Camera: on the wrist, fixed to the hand. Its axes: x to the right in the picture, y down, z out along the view.
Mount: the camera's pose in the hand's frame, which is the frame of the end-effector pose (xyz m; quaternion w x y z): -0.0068 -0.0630 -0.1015 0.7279 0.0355 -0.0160 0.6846
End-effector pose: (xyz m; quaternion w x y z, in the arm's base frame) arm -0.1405 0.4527 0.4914 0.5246 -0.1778 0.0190 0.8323
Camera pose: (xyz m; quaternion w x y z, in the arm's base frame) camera -0.0544 0.4529 0.4083 0.1813 0.0845 -0.1567 -0.9672
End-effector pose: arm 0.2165 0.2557 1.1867 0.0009 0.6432 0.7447 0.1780
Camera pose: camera 0.1340 0.2155 1.2634 0.1321 -0.9809 -0.1080 -0.0935
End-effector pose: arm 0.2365 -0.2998 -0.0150 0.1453 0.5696 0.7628 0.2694
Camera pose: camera 0.1351 -0.3441 0.0306 0.0867 -0.9463 -0.1725 -0.2594
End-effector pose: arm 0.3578 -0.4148 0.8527 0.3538 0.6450 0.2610 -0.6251
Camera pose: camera 0.3713 -0.2960 0.8480 0.6667 0.6507 -0.2794 -0.2324
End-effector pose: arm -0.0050 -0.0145 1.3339 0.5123 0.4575 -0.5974 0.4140
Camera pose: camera 0.0802 0.0691 1.3422 0.0637 -0.0512 -0.7415 0.6659
